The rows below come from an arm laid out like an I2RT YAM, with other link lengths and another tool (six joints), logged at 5 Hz.
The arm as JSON. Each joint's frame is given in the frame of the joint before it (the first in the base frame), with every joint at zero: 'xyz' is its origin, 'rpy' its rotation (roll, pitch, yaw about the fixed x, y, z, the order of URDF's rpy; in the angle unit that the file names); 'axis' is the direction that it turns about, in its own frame. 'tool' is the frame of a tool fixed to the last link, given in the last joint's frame.
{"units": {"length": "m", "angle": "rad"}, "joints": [
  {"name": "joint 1", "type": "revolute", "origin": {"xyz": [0.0, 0.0, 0.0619], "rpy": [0.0, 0.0, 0.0]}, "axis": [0.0, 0.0, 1.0]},
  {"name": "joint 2", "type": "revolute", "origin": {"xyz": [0.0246, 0.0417, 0.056], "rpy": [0.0, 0.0, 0.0]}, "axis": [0.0, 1.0, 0.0]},
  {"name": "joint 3", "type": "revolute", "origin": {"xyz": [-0.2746, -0.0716, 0.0], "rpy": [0.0, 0.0, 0.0]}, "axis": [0.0, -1.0, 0.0]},
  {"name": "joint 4", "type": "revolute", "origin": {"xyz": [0.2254, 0.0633, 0.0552], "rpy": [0.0, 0.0, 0.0]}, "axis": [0.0, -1.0, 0.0]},
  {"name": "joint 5", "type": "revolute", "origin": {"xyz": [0.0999, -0.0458, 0.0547], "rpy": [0.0, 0.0, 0.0]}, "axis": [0.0, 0.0, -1.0]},
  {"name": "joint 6", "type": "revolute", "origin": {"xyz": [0.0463, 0.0, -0.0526], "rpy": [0.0, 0.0, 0.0]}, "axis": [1.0, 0.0, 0.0]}
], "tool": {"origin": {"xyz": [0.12, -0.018, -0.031], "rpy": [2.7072, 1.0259, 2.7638]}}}
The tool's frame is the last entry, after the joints.
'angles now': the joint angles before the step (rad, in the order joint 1, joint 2, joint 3, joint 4, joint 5, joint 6). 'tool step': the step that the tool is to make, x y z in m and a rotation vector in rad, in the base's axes. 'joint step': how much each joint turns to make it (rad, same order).
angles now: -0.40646 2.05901 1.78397 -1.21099 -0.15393 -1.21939
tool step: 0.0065 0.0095 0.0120 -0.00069 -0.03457 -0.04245
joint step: 0.02565 -0.03029 0.00004 0.01278 -0.00533 0.06991
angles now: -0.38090 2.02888 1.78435 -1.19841 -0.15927 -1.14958
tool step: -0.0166 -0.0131 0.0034 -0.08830 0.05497 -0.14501
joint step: 0.00542 -0.01735 -0.01797 -0.00433 0.12056 0.13703
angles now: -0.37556 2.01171 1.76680 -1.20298 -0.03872 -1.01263
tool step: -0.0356 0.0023 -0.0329 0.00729 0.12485 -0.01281
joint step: -0.01148 0.00227 -0.13526 0.01889 0.03968 -0.00118
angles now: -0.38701 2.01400 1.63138 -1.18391 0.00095 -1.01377
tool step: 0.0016 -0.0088 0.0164 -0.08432 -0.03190 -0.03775
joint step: 0.00942 -0.04318 -0.00740 0.02374 0.06790 0.04489
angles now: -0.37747 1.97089 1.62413 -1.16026 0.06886 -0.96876
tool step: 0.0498 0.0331 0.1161 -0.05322 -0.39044 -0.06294
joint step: 0.10485 -0.21029 0.13117 0.03736 -0.03016 0.17887
